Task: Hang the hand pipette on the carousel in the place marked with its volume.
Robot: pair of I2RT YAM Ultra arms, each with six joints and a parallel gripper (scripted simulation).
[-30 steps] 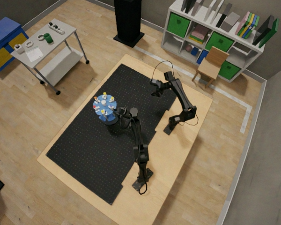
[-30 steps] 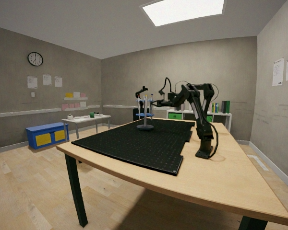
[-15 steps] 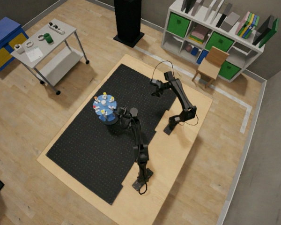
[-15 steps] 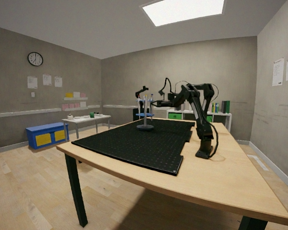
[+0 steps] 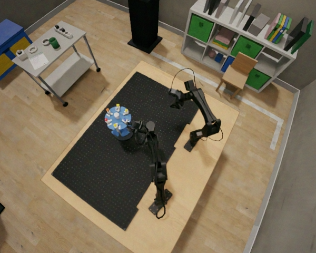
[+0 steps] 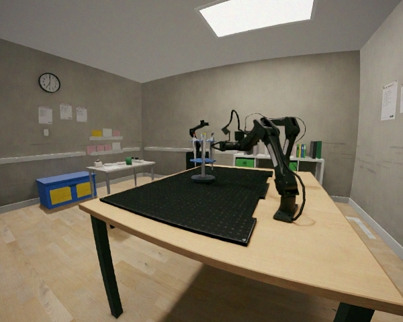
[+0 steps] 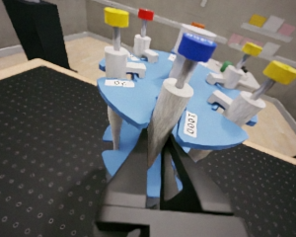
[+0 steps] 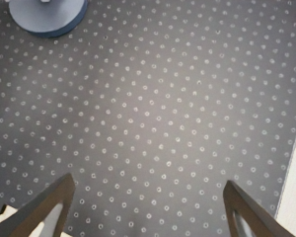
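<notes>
The white hand pipette is 30 mm below my left hand and 10 mm ahead of it.
</notes>
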